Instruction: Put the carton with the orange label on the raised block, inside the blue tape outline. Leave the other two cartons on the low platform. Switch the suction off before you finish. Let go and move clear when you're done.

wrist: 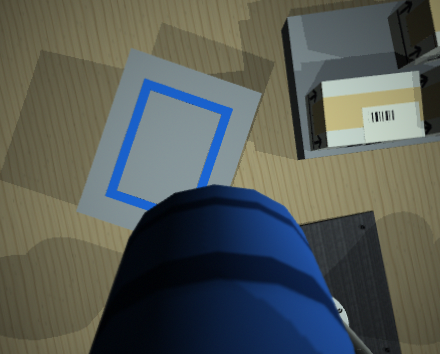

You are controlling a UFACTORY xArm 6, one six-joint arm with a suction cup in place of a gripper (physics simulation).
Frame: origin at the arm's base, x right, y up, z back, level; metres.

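Seen in the pictures: end effector, tool point: [217,261].
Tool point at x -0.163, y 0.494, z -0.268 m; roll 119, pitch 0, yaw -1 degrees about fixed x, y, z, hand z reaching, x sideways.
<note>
Pixels of each thing's top centre, then the offset from my tool point to it. "*": a spot on its surface instead. Level surfaces: height alone.
- raised block, surface spot: [102,192] * dx -0.169, dy -0.379, dz +0.004 m
- blue tape outline, surface spot: [134,137] * dx -0.119, dy -0.378, dz -0.074 m
- carton with a white barcode label, middle of its top: [373,109] dx +0.224, dy -0.369, dz -0.100 m
- low platform, middle of its top: [390,75] dx +0.297, dy -0.451, dz -0.170 m
- carton, surface spot: [420,30] * dx +0.302, dy -0.384, dz -0.213 m
- dark carton side, surface spot: [433,102] * dx +0.313, dy -0.376, dz -0.107 m
- wooden table, its level: dy -0.499 m
My suction cup [215,200] is blue, points up from the bottom of the wrist view and carries nothing; its state is open. The raised block [102,192] is light grey, at the left centre, with the blue tape outline [134,137] on its top. The cup covers the block's lower right part and a bit of the outline. A carton with a white barcode label [345,112] stands on the low platform [295,90] at the upper right. Part of another carton [420,30] shows in the top right corner. A dark carton side [433,102] shows at the right edge. No orange label shows.
A dark plate [357,260] with screws lies at the lower right, partly behind the cup, with a white round part [341,310] on it. The wooden table [270,190] shows between block and platform. Several shadows fall across it.
</note>
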